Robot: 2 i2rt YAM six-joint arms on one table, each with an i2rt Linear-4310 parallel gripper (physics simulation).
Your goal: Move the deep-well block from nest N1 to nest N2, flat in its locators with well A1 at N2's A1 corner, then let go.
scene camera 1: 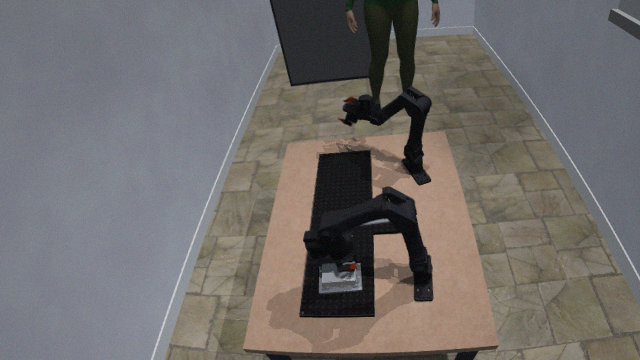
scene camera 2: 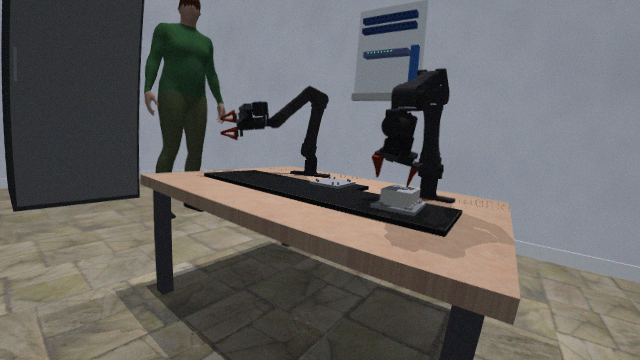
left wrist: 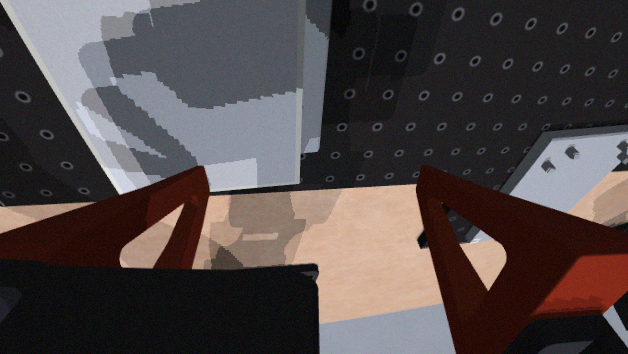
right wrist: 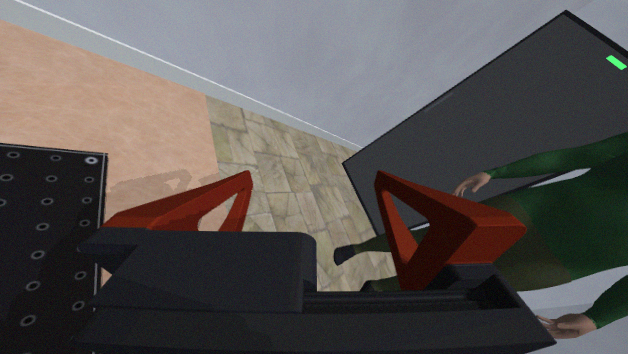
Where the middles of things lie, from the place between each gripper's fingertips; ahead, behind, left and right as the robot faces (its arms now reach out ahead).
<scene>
Right now the pale grey block (left wrist: 152,95) is 40 mm ahead of my left hand, 50 mm to the left of it and 30 mm below it. From my left hand the other things lie so: grey nest plate (left wrist: 562,167) (80 mm behind, 280 mm to the right, 50 mm below).
I see the grey nest plate 540 mm to the left of my right hand, 190 mm below it and 180 mm behind it. From my right hand the other things lie so: pale grey block: 870 mm to the left, 170 mm below, 60 mm behind.
</scene>
